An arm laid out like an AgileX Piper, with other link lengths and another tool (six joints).
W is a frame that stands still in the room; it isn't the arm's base.
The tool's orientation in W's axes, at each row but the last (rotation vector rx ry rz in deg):
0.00 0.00 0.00
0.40 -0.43 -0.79
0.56 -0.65 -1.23
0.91 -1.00 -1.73
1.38 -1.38 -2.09
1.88 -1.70 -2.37
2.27 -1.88 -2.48
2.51 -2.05 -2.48
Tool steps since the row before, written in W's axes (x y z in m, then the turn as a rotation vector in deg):
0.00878 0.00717 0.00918 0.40 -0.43 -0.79
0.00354 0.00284 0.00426 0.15 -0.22 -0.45
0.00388 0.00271 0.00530 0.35 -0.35 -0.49
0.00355 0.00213 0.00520 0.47 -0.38 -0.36
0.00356 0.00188 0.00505 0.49 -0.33 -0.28
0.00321 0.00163 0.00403 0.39 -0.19 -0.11
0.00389 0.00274 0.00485 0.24 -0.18 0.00
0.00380 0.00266 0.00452 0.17 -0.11 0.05
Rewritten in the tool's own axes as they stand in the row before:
0.00878 0.00717 0.00918 0.40 -0.43 -0.79
0.00353 0.00292 0.00421 0.15 -0.22 -0.45
0.00388 0.00284 0.00523 0.35 -0.35 -0.49
0.00357 0.00232 0.00510 0.48 -0.37 -0.36
0.00361 0.00213 0.00492 0.50 -0.32 -0.28
0.00325 0.00189 0.00388 0.39 -0.18 -0.12
0.00392 0.00310 0.00461 0.25 -0.17 0.00
0.00383 0.00302 0.00426 0.18 -0.10 0.05

